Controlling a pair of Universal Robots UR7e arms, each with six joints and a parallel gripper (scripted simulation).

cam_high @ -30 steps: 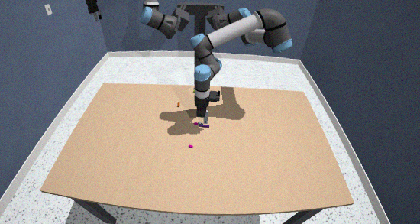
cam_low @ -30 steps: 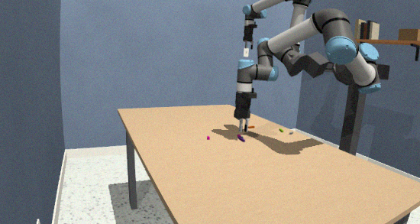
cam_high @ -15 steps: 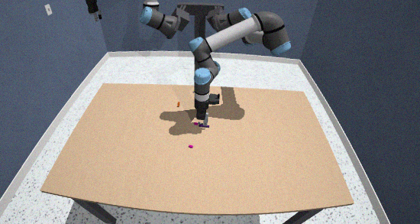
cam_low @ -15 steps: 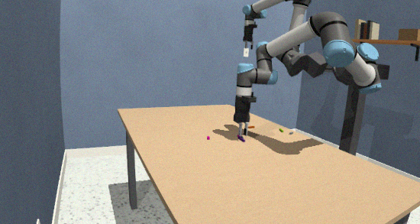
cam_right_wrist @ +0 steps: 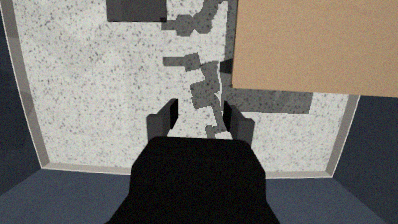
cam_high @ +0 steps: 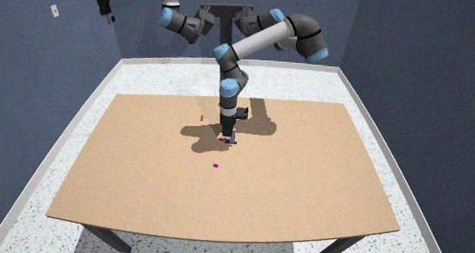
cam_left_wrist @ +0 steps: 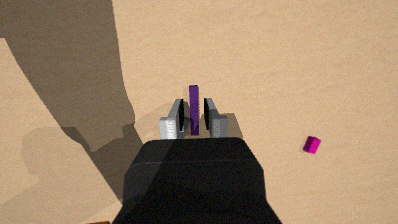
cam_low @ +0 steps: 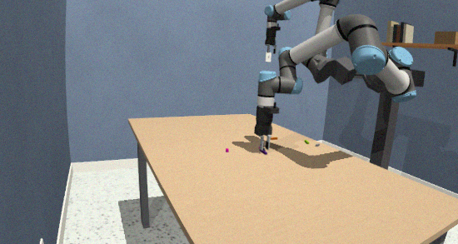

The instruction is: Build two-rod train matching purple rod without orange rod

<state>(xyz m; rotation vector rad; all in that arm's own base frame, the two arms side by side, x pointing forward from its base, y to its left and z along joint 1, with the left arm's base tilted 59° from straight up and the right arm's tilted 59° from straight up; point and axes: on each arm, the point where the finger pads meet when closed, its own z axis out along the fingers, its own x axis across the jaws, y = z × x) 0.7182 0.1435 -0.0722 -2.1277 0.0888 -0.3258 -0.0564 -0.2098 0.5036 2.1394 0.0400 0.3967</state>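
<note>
Now: the purple rod 30 mm below my left hand and 10 mm to the right of it. From my left hand the other things lie so: lime rod 320 mm behind, 30 mm below; orange rod 210 mm behind, 140 mm to the right, 30 mm below.
</note>
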